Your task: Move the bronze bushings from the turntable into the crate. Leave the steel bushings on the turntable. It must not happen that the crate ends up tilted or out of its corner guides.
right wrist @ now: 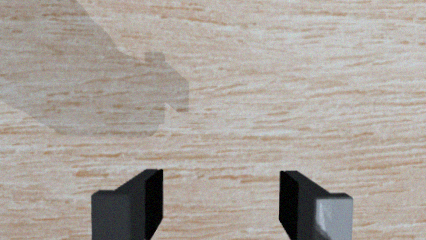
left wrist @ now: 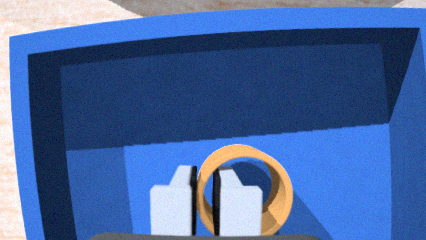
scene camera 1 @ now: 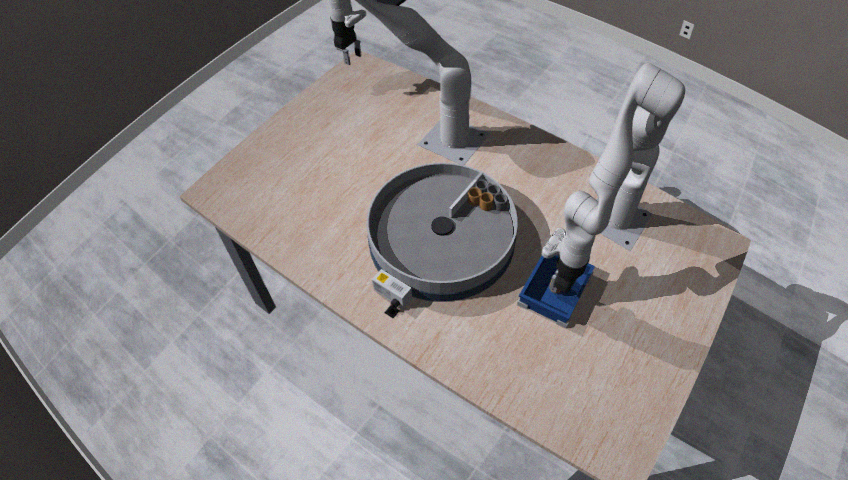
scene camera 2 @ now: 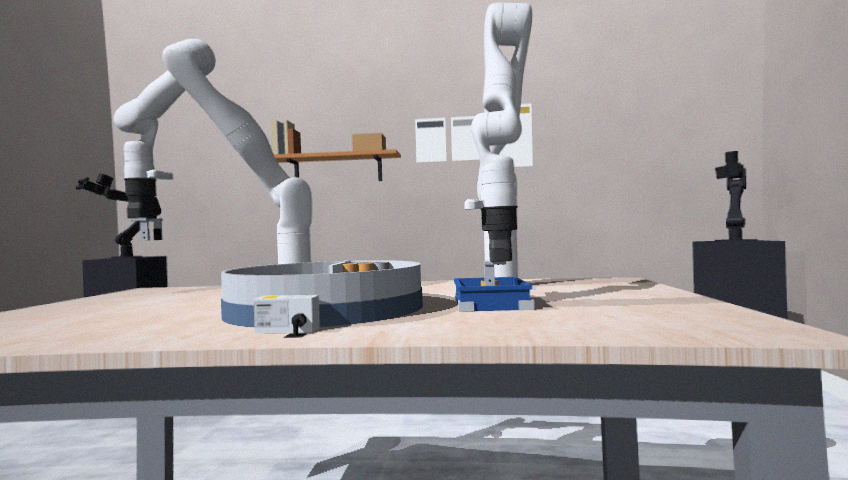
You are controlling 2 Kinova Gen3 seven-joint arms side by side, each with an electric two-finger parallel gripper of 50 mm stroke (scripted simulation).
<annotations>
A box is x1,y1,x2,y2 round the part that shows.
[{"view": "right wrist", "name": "right gripper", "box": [91,169,352,239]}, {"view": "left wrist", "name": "left gripper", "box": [88,165,320,239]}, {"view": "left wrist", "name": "blue crate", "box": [9,7,425,239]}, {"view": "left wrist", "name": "bronze bushing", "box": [196,144,292,234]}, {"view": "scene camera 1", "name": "blue crate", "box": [519,255,594,322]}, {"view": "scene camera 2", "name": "left gripper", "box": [481,208,516,285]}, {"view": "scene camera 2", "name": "right gripper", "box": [125,179,162,240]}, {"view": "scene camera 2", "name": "blue crate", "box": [454,277,531,310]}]
</annotations>
